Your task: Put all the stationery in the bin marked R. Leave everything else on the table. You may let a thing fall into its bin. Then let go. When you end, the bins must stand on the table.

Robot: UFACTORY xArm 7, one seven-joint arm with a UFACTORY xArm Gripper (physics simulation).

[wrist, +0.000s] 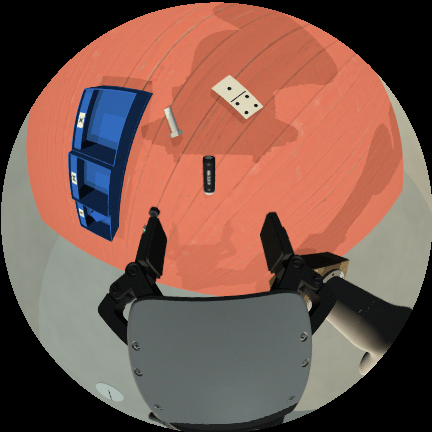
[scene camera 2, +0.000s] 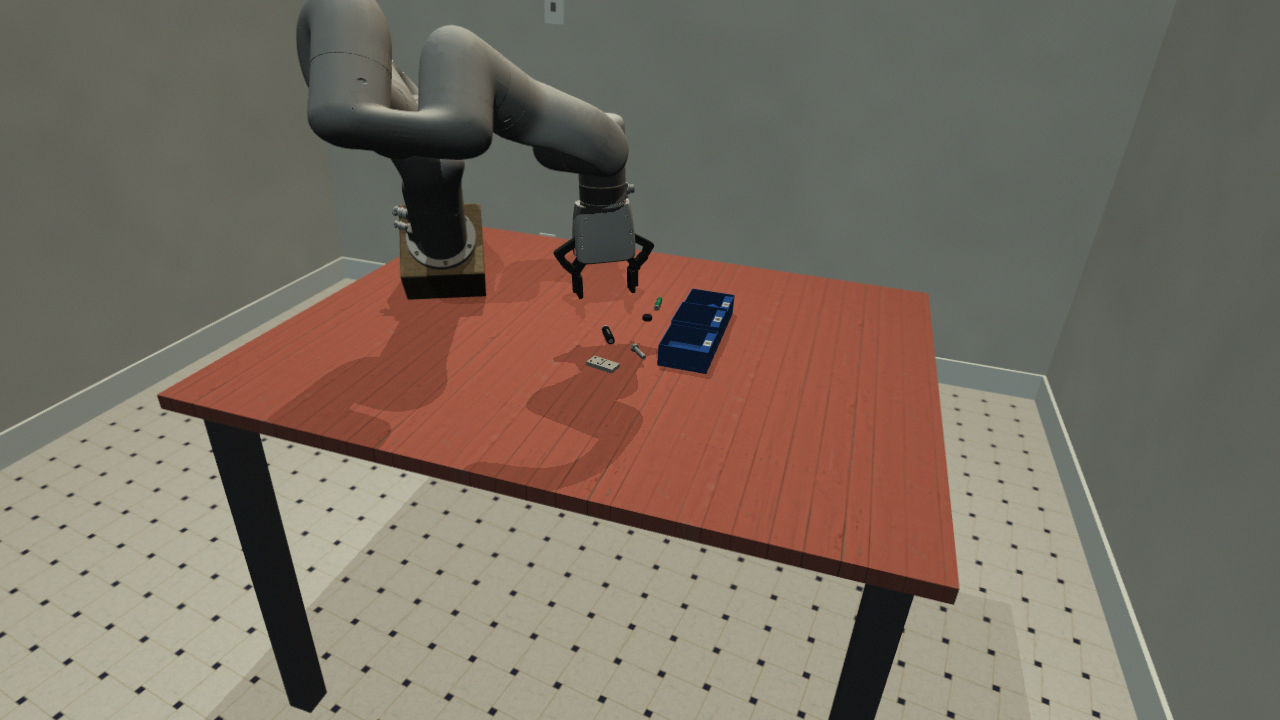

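Observation:
The bin R is the far end of a row of three blue bins; a bright blue patch shows inside it, hard to identify. A black cylinder with white lettering lies on the table, ahead of the fingers in the wrist view. A white domino, a grey bolt, a dark nut and a green cylinder lie on the table. My gripper is open and empty, above the table. Its left finger in the wrist view partly hides the green cylinder.
The middle bin M and near bin X adjoin in the row, standing on the red table. The bolt lies close beside bin X. The robot's base block stands at the table's back left.

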